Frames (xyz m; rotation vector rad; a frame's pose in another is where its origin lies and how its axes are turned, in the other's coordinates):
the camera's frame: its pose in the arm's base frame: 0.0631 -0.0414 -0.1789 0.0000 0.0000 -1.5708
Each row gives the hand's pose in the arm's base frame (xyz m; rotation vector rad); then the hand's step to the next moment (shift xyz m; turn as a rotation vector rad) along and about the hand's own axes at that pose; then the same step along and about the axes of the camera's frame.
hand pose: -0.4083 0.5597 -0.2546 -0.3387 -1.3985 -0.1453
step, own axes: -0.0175 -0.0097 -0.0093 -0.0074 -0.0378 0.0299
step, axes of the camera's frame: 0.0138 0.0028 -0.0170 0.0269 -0.0406 0.0023
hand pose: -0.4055 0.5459 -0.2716 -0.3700 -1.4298 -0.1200
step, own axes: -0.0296 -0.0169 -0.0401 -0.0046 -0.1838 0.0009
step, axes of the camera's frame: 0.0328 0.0284 -0.0298 0.1726 -0.0567 0.0282
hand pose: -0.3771 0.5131 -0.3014 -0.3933 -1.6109 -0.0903
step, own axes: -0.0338 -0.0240 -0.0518 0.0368 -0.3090 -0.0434
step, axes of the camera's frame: 0.0443 0.0430 -0.0244 0.2946 -0.0538 0.0949
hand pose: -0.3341 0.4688 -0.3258 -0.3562 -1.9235 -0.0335
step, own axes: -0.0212 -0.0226 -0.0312 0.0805 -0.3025 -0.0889
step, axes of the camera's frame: 0.0324 0.0294 -0.0044 0.2871 -0.0253 0.1511
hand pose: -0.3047 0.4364 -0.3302 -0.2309 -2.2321 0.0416
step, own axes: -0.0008 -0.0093 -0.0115 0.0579 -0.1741 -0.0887
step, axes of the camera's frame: 0.0099 0.0080 0.0076 0.1650 0.0077 0.1193
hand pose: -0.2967 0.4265 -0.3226 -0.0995 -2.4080 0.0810
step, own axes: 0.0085 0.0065 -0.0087 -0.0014 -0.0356 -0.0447
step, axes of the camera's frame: -0.0075 -0.0002 0.0115 0.0342 0.0292 0.0354
